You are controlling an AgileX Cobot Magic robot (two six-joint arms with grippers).
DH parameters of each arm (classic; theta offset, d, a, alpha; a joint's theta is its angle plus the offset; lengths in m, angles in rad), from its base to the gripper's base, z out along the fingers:
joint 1: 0 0.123 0 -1.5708
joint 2: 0.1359 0 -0.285 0
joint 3: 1.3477 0 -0.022 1.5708
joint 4: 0 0.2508 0 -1.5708
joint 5: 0 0 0.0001 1.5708
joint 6: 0 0.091 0 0
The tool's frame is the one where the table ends.
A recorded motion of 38 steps. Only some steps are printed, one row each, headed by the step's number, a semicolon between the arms.
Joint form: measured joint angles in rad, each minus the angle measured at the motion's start. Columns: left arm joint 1, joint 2, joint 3, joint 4, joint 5, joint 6; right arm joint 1, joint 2, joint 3, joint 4, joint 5, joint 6.
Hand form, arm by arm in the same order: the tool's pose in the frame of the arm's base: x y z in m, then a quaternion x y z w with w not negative. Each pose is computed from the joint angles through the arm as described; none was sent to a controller.
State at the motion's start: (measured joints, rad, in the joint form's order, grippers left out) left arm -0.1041 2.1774 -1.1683 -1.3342 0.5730 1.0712; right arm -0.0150 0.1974 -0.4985 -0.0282 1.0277 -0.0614
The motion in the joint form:
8: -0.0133 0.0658 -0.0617 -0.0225 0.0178 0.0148; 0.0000 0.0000 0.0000 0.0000 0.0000 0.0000
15: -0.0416 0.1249 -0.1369 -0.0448 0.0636 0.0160; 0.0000 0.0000 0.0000 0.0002 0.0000 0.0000
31: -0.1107 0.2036 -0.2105 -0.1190 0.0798 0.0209; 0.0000 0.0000 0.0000 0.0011 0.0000 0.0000
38: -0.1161 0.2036 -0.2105 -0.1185 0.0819 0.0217; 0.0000 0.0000 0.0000 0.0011 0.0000 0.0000
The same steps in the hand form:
8: 0.4025 -0.0974 0.0658 0.01888 0.93117 -0.31190 0.18783; 0.0274 -0.0026 0.2772 -0.02182 0.89315 -0.03120 0.44814
15: 0.4132 -0.1144 0.0588 0.03243 0.92257 -0.33830 0.18268; 0.0274 -0.0026 0.2772 -0.02181 0.89316 -0.03110 0.44814
31: 0.4186 -0.1476 0.0431 0.03585 0.91392 -0.36556 0.17273; 0.0274 -0.0025 0.2772 -0.02177 0.89316 -0.03065 0.44816
38: 0.4177 -0.1500 0.0432 0.03924 0.91358 -0.36669 0.17136; 0.0274 -0.0025 0.2772 -0.02177 0.89316 -0.03065 0.44816

